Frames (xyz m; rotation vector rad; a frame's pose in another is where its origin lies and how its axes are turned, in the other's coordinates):
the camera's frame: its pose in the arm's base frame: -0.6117 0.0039 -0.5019 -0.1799 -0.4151 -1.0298
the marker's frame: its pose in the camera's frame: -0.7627 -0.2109 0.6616 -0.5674 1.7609 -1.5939
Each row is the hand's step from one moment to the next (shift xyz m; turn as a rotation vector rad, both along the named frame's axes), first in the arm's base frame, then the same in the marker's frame.
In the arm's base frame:
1: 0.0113 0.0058 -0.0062 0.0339 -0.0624 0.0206
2: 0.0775 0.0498 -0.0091 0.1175 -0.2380 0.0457
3: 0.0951 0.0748 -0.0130 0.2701 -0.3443 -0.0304
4: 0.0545 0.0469 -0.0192 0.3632 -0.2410 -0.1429
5: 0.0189 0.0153 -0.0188 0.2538 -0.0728 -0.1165
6: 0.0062 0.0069 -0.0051 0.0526 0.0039 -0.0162
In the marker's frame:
1: -0.0061 0.0080 -0.0099 -0.0457 0.0194 0.0548
2: -0.0576 0.0235 -0.0686 -0.1480 0.0962 0.2034
3: -0.0684 0.0256 -0.0974 -0.2532 0.2626 0.2436
4: -0.0330 0.0230 -0.0626 -0.2681 0.3601 0.0943
5: -0.0056 0.0184 -0.0240 -0.1696 0.2319 -0.0275
6: -0.0022 0.0045 -0.0093 -0.0371 0.0348 -0.0213

